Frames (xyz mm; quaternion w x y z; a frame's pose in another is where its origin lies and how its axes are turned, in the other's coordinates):
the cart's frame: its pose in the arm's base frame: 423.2 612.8 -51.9 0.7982 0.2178 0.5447 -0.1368
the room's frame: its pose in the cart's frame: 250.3 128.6 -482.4 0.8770 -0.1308 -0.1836 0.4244
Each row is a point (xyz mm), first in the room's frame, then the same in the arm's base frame.
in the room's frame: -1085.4 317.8 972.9
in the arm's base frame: -131.4 168.1 809.5
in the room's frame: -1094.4 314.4 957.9
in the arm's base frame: -146.1 166.3 799.6
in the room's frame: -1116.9 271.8 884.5
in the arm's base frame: -194.5 151.6 727.9
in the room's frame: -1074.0 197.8 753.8
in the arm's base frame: -219.5 176.0 575.6
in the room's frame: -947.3 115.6 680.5
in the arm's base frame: -145.3 222.0 432.2
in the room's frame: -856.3 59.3 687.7
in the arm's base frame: -56.8 233.6 372.7
